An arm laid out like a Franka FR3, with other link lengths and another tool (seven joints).
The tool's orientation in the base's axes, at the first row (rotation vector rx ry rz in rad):
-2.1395 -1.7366 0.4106
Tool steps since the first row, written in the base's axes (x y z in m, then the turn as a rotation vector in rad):
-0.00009 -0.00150 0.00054 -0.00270 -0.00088 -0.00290
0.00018 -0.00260 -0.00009 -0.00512 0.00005 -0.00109
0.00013 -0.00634 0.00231 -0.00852 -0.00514 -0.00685
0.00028 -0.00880 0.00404 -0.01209 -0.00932 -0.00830
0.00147 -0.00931 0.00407 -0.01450 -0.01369 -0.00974
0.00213 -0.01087 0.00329 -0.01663 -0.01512 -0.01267
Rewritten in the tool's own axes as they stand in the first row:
-0.00149 -0.00004 -0.00058 -0.00141 -0.00091 0.00370
-0.00251 0.00068 -0.00023 -0.00100 -0.00401 0.00321
-0.00618 0.00026 -0.00269 -0.00676 -0.00346 0.00939
-0.00856 0.00007 -0.00453 -0.01158 -0.00517 0.01187
-0.00882 0.00119 -0.00512 -0.01635 -0.00584 0.01382
-0.01021 0.00241 -0.00485 -0.01818 -0.00614 0.01725

